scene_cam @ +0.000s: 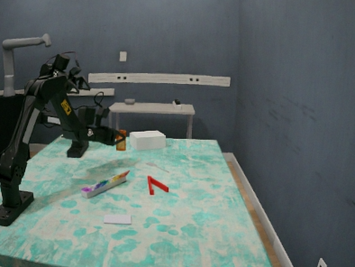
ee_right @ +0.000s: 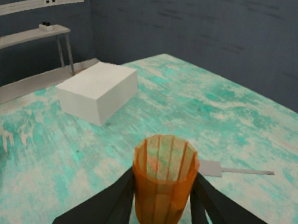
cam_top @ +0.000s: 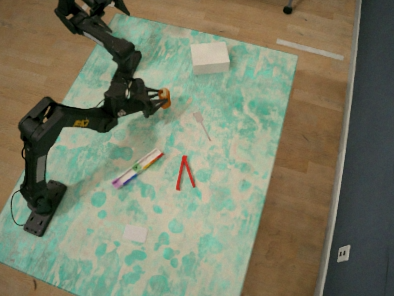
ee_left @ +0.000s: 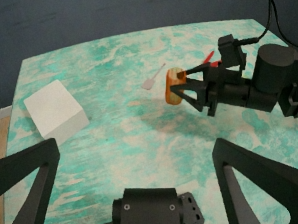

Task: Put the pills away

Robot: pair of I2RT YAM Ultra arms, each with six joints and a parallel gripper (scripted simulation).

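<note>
Now: right hand 40 mm past the lid, 340 mm to the left of it and 90 mm above it. The rest, counted from my right hand: orange pill bottle 40 mm below; white box 70 mm ahead, 300 mm to the left, 90 mm below; white card 90 mm ahead, 480 mm to the right, 120 mm below.
</note>
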